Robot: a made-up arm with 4 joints.
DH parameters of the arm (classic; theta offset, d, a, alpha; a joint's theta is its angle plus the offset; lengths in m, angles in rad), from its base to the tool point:
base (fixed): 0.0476 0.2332 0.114 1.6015
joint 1: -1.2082 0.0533 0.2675 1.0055
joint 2: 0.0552 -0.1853 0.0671 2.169
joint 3: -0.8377 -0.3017 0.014 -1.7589
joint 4: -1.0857 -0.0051 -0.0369 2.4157
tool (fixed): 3.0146 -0.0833 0 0
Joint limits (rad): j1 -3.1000..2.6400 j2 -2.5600..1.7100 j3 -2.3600..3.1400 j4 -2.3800..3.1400
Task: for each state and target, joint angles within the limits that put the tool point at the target. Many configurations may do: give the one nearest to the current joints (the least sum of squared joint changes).
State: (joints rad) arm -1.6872 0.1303 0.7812 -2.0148
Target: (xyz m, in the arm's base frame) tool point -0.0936 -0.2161 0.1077
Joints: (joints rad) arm -1.7728 0.5904 1.0966 -2.3461
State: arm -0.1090 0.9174 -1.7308 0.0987
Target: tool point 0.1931 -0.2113 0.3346
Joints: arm 0.5512 1.0675 -1.6883 0.1997
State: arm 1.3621 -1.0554 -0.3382 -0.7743
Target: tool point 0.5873 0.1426 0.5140
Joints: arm 1.8272 -1.7445 -0.4225 -0.8598
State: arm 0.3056 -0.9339 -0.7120 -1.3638
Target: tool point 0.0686 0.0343 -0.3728
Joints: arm -0.4793 -1.3968 -0.7504 -0.6759
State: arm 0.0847 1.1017 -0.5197 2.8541
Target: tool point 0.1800 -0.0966 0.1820
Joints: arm 0.3839 1.7100 0.1598 2.9751
